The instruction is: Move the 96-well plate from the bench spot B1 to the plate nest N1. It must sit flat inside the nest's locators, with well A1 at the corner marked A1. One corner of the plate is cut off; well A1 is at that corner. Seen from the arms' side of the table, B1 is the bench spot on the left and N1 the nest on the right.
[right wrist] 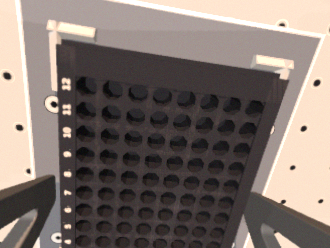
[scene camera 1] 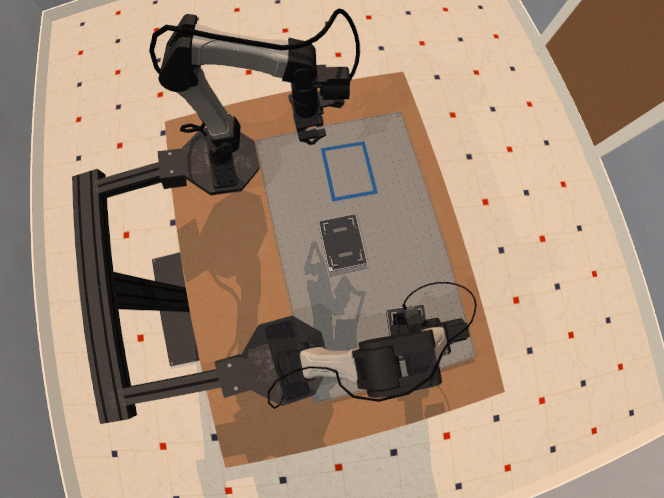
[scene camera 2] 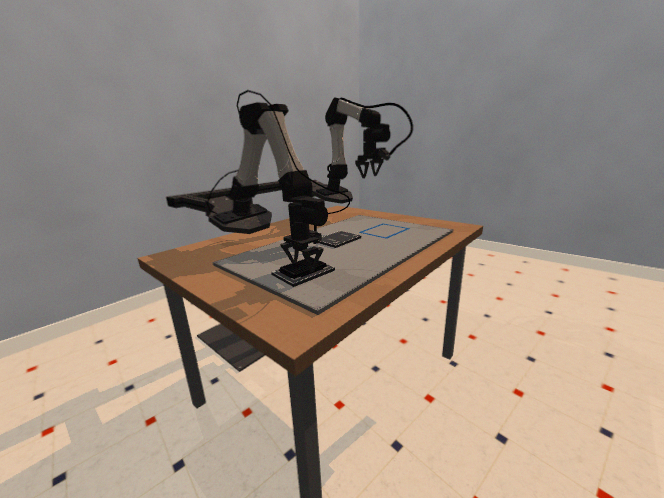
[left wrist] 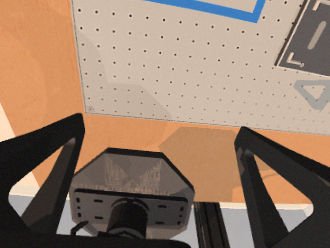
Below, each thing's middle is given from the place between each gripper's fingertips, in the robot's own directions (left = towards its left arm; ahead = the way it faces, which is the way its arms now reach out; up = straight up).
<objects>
The black 96-well plate (right wrist: 130,161) lies 1 cm below my right hand (scene camera 2: 303,267). The rest, counted from my right hand: dark nest (scene camera 1: 335,243) (33 cm to the left, 9 cm behind, 2 cm below).
The dark nest lies 10 mm ahead of my left hand (scene camera 1: 307,129), 280 mm to the right of it and 230 mm below it. Also, from my left hand: black 96-well plate 100 mm ahead, 620 mm to the right, 220 mm below.
</objects>
